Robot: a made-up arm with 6 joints.
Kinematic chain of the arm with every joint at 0, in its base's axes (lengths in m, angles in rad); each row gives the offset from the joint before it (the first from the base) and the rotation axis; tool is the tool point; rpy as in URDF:
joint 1: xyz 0 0 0.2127 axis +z
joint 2: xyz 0 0 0 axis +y
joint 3: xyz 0.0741 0 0.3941 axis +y
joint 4: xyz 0.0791 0 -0.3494 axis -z
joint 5: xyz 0 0 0 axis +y
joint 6: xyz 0.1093 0 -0.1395 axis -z
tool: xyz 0 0 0 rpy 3.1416 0 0
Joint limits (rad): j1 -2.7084..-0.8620 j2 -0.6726..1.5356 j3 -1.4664..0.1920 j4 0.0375..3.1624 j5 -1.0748..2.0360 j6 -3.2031..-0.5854
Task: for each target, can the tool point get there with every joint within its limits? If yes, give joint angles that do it. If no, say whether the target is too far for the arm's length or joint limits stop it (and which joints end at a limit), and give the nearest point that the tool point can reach.
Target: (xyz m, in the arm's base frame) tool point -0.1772 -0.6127 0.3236
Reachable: yes | joints -2.0776 0.3993 -1.1570 1.9578 1.7165 -2.8921
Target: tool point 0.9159 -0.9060 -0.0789
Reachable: no: too far | nearest point 0.5200 -0.5661 0.0382 | short by 0.535 m
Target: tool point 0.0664 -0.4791 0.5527
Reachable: yes | joints -1.1718 -0.1611 -0.8780 0.8945 -0.4648 -0.9060
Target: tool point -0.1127 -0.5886 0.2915
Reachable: yes | joints -1.9776 0.3292 -0.9717 2.0626 1.6411 -1.7486
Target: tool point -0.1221 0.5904 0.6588
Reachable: no: joint limits stop it (at a limit: joint 1, joint 2, joint 3, joint 5) | nearest point -0.1131 0.1399 0.7985 | short by 0.472 m
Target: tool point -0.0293 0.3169 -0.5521
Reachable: no: joint limits stop it (at a limit: joint 1, joint 2) | nearest point -0.1284 0.0400 -0.2633 | short by 0.412 m
